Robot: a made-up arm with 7 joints.
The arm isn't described. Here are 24 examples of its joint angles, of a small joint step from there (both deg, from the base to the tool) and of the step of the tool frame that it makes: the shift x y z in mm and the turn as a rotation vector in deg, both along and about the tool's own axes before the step.
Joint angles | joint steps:
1: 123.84 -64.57 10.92 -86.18 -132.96 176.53 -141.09 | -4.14 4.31 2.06 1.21 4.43 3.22 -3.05
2: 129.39 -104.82 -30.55 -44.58 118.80 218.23 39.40 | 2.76 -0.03 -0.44 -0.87 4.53 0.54 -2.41
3: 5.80 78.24 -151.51 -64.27 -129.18 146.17 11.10 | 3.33 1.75 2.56 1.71 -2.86 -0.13 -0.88
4: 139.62 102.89 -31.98 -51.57 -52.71 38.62 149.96 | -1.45 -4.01 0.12 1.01 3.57 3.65 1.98
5: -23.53 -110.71 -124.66 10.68 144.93 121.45 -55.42 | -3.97 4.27 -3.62 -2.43 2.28 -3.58 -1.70
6: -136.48 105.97 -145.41 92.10 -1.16 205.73 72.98 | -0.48 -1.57 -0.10 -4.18 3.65 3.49 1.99
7: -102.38 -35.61 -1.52 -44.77 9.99 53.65 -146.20 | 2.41 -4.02 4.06 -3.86 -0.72 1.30 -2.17
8: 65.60 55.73 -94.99 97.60 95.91 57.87 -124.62 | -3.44 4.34 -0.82 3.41 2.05 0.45 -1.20
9: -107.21 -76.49 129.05 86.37 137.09 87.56 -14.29 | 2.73 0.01 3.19 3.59 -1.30 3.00 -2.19
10: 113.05 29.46 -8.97 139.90 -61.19 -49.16 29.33 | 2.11 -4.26 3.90 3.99 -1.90 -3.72 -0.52
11: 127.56 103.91 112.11 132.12 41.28 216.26 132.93 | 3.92 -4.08 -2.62 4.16 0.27 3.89 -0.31
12: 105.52 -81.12 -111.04 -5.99 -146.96 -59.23 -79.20 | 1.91 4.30 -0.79 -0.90 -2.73 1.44 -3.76
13: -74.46 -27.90 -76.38 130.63 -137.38 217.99 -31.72 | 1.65 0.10 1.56 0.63 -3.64 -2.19 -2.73
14: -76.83 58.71 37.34 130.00 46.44 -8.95 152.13 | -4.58 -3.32 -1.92 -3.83 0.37 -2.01 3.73
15: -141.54 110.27 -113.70 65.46 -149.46 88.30 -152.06 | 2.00 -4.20 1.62 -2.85 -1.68 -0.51 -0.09
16: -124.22 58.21 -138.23 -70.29 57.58 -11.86 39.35 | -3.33 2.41 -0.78 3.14 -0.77 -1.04 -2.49
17: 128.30 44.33 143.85 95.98 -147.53 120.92 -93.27 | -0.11 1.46 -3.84 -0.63 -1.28 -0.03 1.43
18: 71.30 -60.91 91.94 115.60 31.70 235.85 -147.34 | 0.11 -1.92 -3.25 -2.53 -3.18 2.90 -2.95
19: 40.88 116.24 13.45 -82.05 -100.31 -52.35 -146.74 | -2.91 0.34 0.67 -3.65 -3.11 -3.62 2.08
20: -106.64 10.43 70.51 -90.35 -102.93 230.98 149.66 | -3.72 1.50 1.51 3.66 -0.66 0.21 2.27
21: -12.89 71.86 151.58 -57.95 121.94 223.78 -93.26 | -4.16 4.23 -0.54 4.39 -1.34 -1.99 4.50
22: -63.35 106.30 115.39 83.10 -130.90 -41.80 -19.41 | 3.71 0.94 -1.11 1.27 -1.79 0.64 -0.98
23: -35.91 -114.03 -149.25 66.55 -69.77 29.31 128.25 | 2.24 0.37 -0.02 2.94 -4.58 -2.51 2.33
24: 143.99 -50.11 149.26 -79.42 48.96 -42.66 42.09 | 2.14 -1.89 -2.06 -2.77 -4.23 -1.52 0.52
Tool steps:
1: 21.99 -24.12 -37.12 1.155 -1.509 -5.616
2: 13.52 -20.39 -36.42 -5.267 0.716 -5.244
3: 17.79 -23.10 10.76 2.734 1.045 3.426
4: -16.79 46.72 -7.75 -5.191 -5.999 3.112
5: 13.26 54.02 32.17 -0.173 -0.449 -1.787
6: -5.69 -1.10 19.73 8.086 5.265 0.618
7: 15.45 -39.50 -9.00 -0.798 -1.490 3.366
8: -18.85 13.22 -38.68 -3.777 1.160 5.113
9: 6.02 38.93 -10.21 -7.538 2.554 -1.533
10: -14.51 -45.44 -28.49 -11.658 1.739 -1.509
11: 2.51 -33.43 -0.75 6.064 -0.867 -3.023
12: 51.43 25.46 13.47 1.131 -5.021 -2.379
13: -13.67 6.90 27.80 5.165 2.356 -0.729
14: -10.60 -15.50 -25.88 -2.414 -1.452 6.971
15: -42.89 -25.62 -9.61 4.266 -0.631 -5.341
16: 20.36 36.07 -5.84 -5.770 0.092 0.622
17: 22.46 -13.53 15.04 1.465 4.116 1.838
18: 12.96 -26.82 7.47 -3.638 -4.903 -3.184
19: -6.27 -26.28 16.23 1.527 6.160 4.046
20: 16.04 27.11 11.90 4.297 -1.287 3.586
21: -63.63 -7.18 75.23 -2.884 8.539 0.376
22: -22.67 7.36 10.02 -2.518 -2.852 1.824
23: 2.59 12.22 28.62 -2.367 4.524 -0.562
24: -14.21 11.35 -35.05 -4.584 5.049 3.125
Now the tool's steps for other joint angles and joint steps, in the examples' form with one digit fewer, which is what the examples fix.
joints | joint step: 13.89 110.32 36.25 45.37 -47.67 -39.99 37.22 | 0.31 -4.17 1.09 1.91 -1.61 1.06 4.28
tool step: 25.5 -49.8 35.1 -2.87 -1.76 1.28
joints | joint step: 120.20 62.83 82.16 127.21 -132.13 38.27 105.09 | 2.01 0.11 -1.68 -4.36 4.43 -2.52 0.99
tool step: 40.8 32.0 27.6 -6.98 0.54 7.49
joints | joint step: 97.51 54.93 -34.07 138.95 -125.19 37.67 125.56 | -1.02 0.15 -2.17 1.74 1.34 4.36 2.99
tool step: -10.1 12.5 3.5 0.26 -4.91 3.26
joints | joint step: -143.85 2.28 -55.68 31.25 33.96 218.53 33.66 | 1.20 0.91 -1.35 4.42 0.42 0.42 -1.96
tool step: 20.5 6.2 -5.1 -0.30 -2.71 -4.63
